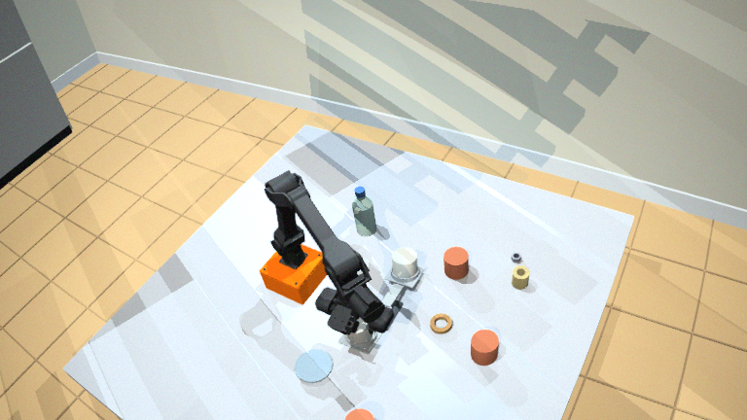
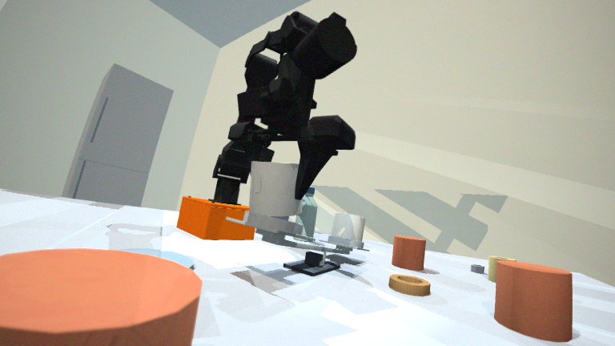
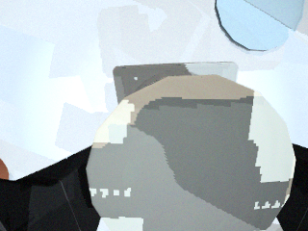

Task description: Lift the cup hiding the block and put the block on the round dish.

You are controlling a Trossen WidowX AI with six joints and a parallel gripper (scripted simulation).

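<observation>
Right now the pale grey block is 1 cm to the left of my gripper tip and 3 cm below it. The rest, counted from my gripper tip: pale blue round dish 9 cm behind, 10 cm to the right, 11 cm below; bottle 23 cm behind, 39 cm to the left; yellow cylinder 28 cm ahead, 39 cm to the left, 9 cm below.
</observation>
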